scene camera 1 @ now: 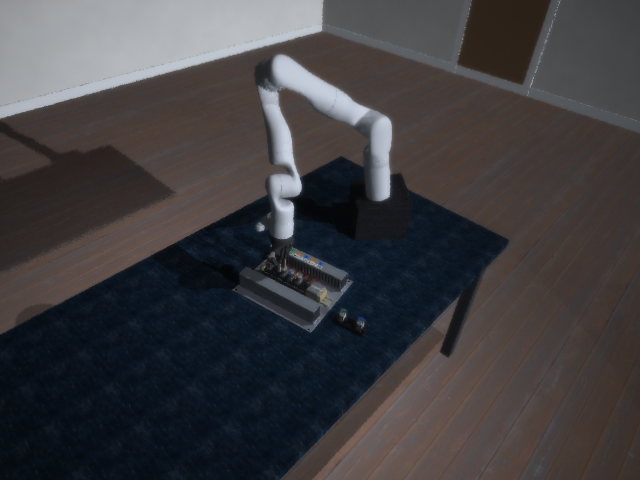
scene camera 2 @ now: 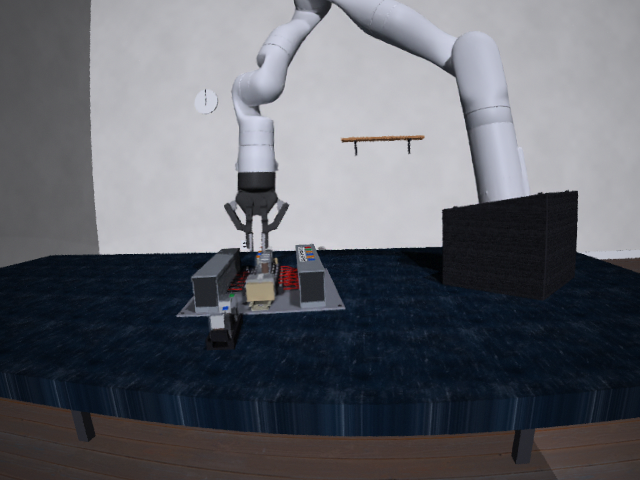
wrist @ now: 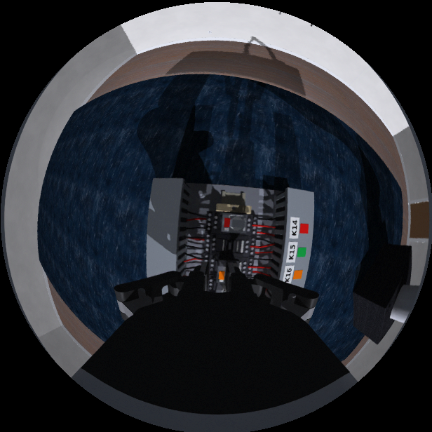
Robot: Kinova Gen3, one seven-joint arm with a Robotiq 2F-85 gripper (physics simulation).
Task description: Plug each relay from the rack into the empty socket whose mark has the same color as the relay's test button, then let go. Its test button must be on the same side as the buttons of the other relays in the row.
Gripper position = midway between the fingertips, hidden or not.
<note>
I see my gripper (scene camera 2: pixel 257 251) and a base plate (scene camera 1: pixel 332 293).
My gripper shows as well in the wrist view (wrist: pixel 216 269). The base plate also shows in the wrist view (wrist: pixel 261 200).
</note>
